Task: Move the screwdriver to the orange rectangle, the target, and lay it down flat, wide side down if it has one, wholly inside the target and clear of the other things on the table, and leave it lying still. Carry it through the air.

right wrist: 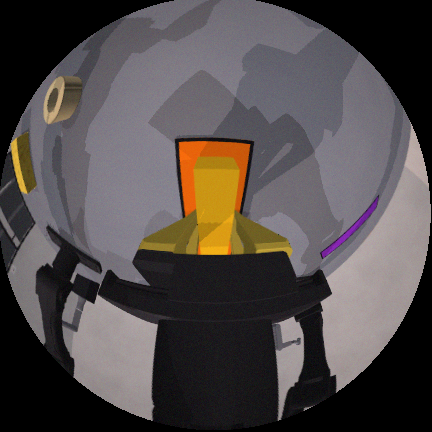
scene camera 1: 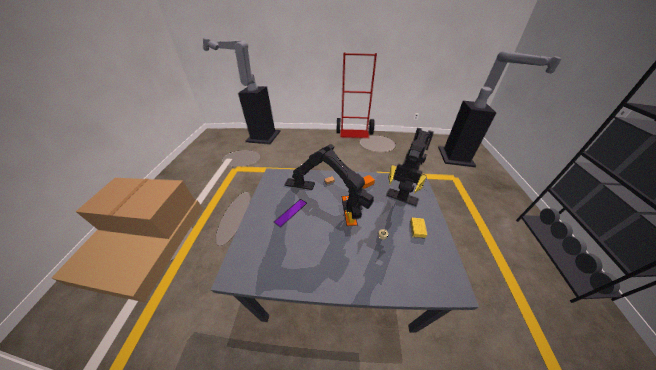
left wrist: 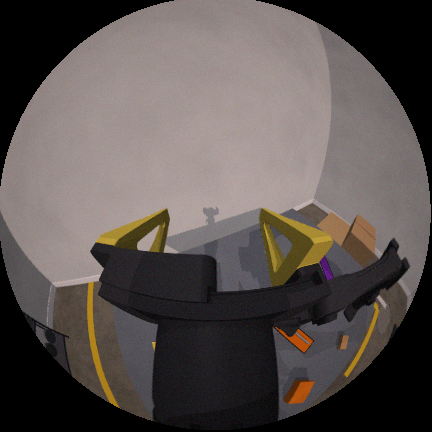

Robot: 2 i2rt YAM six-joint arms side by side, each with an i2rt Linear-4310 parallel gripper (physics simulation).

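Pixels of known places: left gripper, fingertip midpoint: [scene camera 1: 402,187] [left wrist: 213,212]; right gripper, fingertip midpoint: [right wrist: 214,212] [scene camera 1: 349,215]; left arm's base at its link origin: [right wrist: 71,249] [scene camera 1: 402,197]; right arm's base at its link origin: [right wrist: 299,280] [scene camera 1: 299,184] [left wrist: 354,304].
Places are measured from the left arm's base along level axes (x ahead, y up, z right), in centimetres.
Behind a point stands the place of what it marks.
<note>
The screwdriver's yellow handle [scene camera 1: 350,218] @(y 3.1, x 34.1, z 21.3 cm) [right wrist: 216,187] @(y 3.1, x 33.6, z 20.8 cm) points toward the table's front edge, over the orange target [scene camera 1: 345,198] [left wrist: 300,344] @(y 0.1, x 19.2, z 29.0 cm) [right wrist: 246,155] @(y 0.1, x 36.4, z 22.1 cm). In the right wrist view the handle lies between the target's long sides. A thin grey strip, apparently its shaft, shows against the target in the left wrist view. My right gripper [scene camera 1: 354,213] @(y 0.5, x 30.3, z 23.2 cm) [right wrist: 214,212] @(y 0.5, x 30.3, z 23.2 cm) is shut on the screwdriver, low over the target; whether the screwdriver touches the table is unclear. My left gripper [scene camera 1: 407,179] @(y 40.7, x 39.0, z -0.1 cm) [left wrist: 213,212] @(y 40.7, x 39.0, z -0.1 cm) is open and empty, raised above its own base, far from the screwdriver.
A purple bar [scene camera 1: 290,213] @(y 0.1, x 46.2, z 54.7 cm) [right wrist: 350,228] @(y 0.1, x 44.2, z 53.1 cm) lies left of the target. A tan ring [scene camera 1: 383,237] @(y 2.0, x 36.2, z 0.9 cm) [right wrist: 73,97] and a yellow block [scene camera 1: 419,227] @(y 3.0, x 21.3, z -14.7 cm) [right wrist: 24,165] are to its right. An orange block [scene camera 1: 368,181] @(y 4.0, x 0.9, z 23.8 cm) [left wrist: 299,391] and a small tan block [scene camera 1: 329,180] @(y 2.0, x 10.8, z 48.2 cm) [left wrist: 343,342] are behind it.
</note>
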